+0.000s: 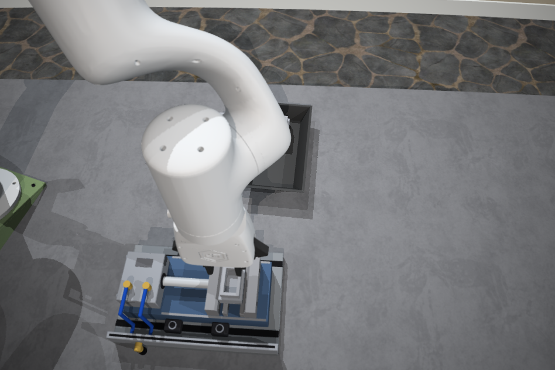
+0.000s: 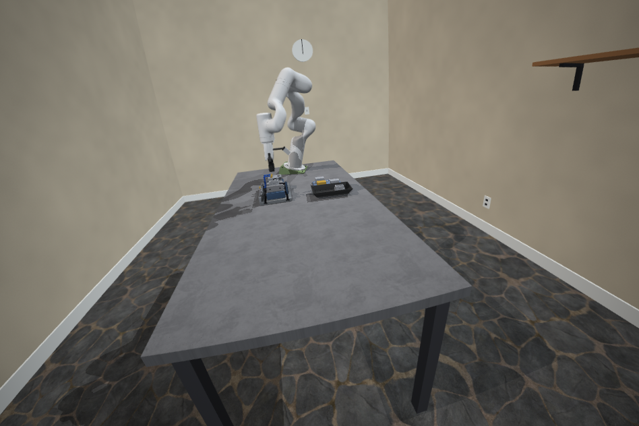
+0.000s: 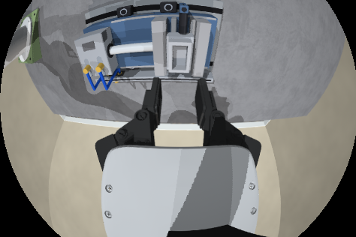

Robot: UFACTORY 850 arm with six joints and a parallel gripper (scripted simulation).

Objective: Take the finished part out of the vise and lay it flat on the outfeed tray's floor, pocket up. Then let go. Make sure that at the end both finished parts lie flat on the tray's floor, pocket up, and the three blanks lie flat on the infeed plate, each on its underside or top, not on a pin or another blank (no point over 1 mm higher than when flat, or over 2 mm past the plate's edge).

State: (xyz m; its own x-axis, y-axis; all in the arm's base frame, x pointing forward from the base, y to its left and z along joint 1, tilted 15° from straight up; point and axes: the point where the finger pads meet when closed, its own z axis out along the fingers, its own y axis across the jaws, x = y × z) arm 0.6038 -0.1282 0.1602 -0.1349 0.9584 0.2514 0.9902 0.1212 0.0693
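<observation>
The white cylinder rod lies 80 mm behind my hand, 10 mm to the right of it and 120 mm below it. The rest, counted from my hand: vise base: 60 mm behind, 10 mm to the right, 160 mm below; then blue fixture plate: 160 mm behind, 330 mm to the left, 200 mm below; then brass block: 110 mm behind, 290 mm to the left, 170 mm below.
</observation>
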